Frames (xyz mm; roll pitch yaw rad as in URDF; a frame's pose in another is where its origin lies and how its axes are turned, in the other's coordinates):
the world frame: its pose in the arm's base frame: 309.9 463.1 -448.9 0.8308 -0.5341 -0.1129
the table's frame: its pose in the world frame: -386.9 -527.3 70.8 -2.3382 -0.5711 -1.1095
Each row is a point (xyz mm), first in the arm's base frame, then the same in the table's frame.
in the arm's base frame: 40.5 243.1 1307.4
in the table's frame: -122.0 -2247.1 135.2
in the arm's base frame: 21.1 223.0 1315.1
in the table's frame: -108.9 -2256.1 110.9
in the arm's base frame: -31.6 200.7 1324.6
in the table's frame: -104.1 -2269.1 54.6
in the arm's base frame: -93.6 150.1 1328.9
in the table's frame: -75.5 -2277.5 -19.8
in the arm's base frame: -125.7 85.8 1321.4
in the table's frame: -24.8 -2271.9 -71.0
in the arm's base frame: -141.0 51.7 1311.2
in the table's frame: 2.5 -2262.7 -96.9
